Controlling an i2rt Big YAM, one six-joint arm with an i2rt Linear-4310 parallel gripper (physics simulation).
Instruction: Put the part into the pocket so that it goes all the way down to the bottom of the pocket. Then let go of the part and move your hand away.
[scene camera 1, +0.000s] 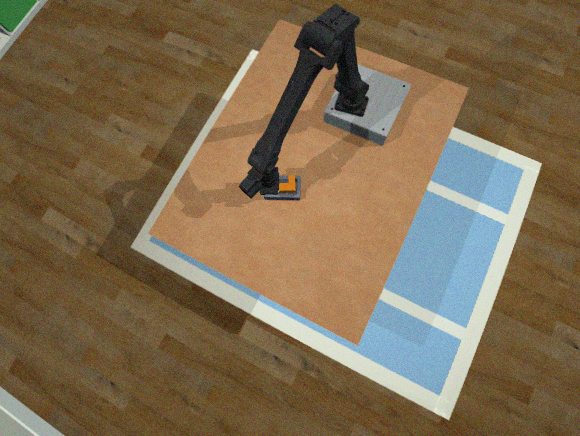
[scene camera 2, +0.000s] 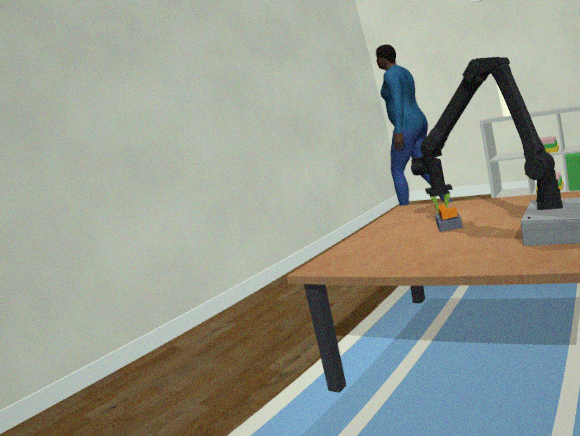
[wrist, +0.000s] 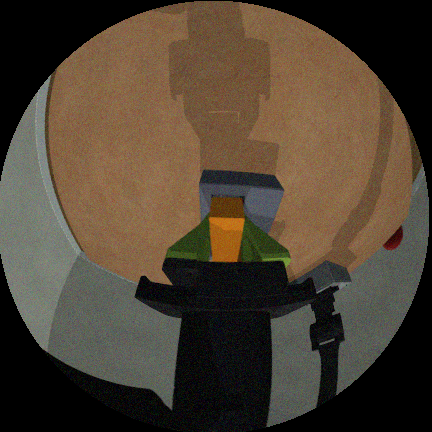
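Observation:
The orange part looks L-shaped from above in scene camera 1. It is over the pocket of the grey block, and much of it stands above the block's rim in scene camera 2. In the wrist view its far end is at the pocket opening, with a dark gap beside it. Whether its lower end is inside the pocket is hidden. My gripper points down with green fingers, shut on the part. In scene camera 1 the arm mostly covers the fingers.
The block stands on the brown table. The arm's grey base plate is at the back in scene camera 1. A person and a white shelf are beyond the table.

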